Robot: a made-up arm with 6 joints.
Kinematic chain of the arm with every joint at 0, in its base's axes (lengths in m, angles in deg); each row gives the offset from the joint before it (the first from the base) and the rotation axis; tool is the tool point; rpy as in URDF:
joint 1: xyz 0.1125 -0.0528 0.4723 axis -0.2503 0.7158 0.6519
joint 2: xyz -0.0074 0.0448 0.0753 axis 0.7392 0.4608 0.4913
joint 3: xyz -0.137 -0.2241 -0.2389 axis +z
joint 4: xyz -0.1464 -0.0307 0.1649 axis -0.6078 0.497 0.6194
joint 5: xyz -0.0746 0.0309 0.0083 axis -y
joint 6: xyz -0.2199 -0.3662 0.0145 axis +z
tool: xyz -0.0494 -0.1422 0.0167 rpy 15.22 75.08 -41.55
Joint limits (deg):
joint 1: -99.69..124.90
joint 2: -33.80..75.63
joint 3: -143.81..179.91
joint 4: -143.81..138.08
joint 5: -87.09..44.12
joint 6: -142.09..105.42
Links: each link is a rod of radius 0.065 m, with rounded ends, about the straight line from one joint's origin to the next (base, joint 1, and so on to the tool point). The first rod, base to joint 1, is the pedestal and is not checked.
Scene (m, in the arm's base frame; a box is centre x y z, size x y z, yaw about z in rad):
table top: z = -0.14
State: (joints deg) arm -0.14 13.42 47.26 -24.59 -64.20 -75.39
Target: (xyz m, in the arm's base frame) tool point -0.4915 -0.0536 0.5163
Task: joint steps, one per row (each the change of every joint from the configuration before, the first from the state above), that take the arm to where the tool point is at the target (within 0.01 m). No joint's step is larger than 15 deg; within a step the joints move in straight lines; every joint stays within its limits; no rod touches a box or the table.
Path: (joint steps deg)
1: -12.78 -7.17 -2.75 8.47 -4.58 -6.37
2: -12.78 -7.17 -2.75 8.46 -4.58 -6.37
3: -12.78 -7.17 -2.74 8.47 -4.57 -6.37
4: -12.79 -7.17 -2.75 8.47 -4.58 -6.37
5: -12.78 -7.16 -2.75 8.46 -4.58 -6.37

